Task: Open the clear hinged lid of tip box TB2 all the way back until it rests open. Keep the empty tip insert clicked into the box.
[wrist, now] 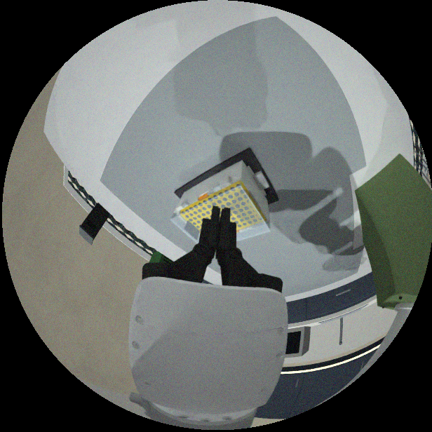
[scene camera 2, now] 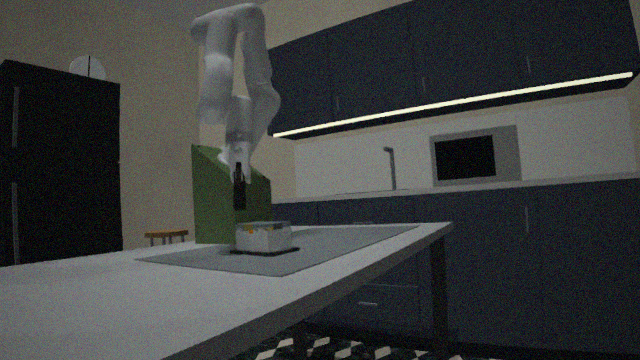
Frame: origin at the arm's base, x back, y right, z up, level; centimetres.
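Seen in the pictures: gripper, fingertip midpoint: (scene camera 2: 240,209).
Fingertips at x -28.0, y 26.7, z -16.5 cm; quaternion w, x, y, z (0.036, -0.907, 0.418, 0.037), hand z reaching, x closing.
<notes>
Offsets run from my fingertips to a thing's top centre. "spot": to the spot under its first point. Level surfaces: height alone.
Tip box TB2 {dx -4.2, dy -3.7, dz -3.7 cm} (scene camera 2: 262,242) (wrist: 239,174) is a whitish box on a black base {spot: dx -11.3, dy +1.8, dz -10.7 cm} (scene camera 2: 272,253) (wrist: 212,171). Its clear lid {spot: dx -8.5, dy +0.2, dz -3.9 cm} (scene camera 2: 265,224) (wrist: 257,232) looks closed over the top; its exact angle is hard to tell. The yellow insert (wrist: 245,198) with rows of holes shows through it and appears seated in the box. An orange mark {spot: dx -4.0, dy +0.5, dz -5.5 cm} (scene camera 2: 251,231) (wrist: 203,197) shows near one edge. My gripper (scene camera 2: 240,208) (wrist: 218,216) is shut and empty, pointing down. Its fingertips are above the box in the scene view, near its left side, with a gap to the lid.
The box stands on a grey mat {dz -11.4 cm} (scene camera 2: 310,255) (wrist: 150,145) on the white table {dz -11.7 cm} (scene camera 2: 125,300) (wrist: 90,100). A tall green block (scene camera 2: 212,200) (wrist: 395,225) stands at the mat's far side in the scene view. Kitchen cabinets (scene camera 2: 475,250) are behind the table.
</notes>
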